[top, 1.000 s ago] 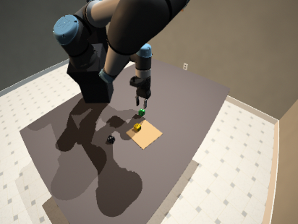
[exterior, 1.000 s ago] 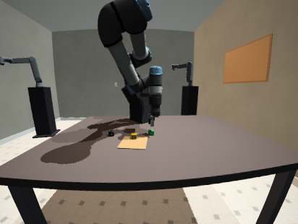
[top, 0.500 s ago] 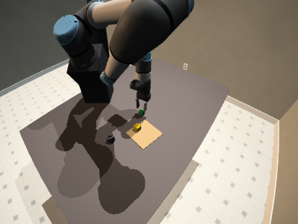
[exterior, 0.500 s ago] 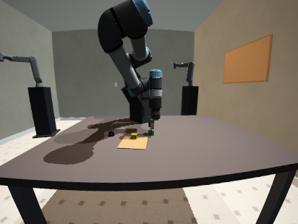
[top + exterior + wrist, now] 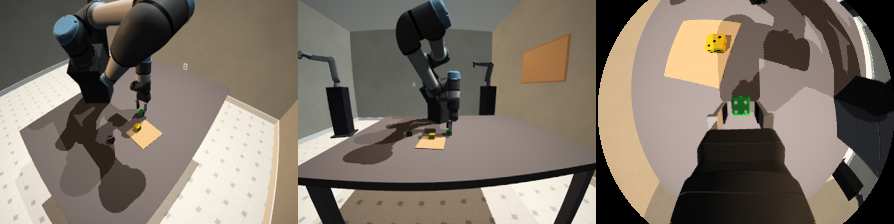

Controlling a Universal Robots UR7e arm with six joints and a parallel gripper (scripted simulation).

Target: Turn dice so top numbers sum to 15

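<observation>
Now: hand 40 mm above the green die. From my hand the other things lie so: black die 240 mm to the right, 60 mm behind, 40 mm below; yellow die 120 mm to the right, 40 mm below, 30 mm ahead; tan mat 130 mm to the right, 70 mm ahead, 50 mm below.
</observation>
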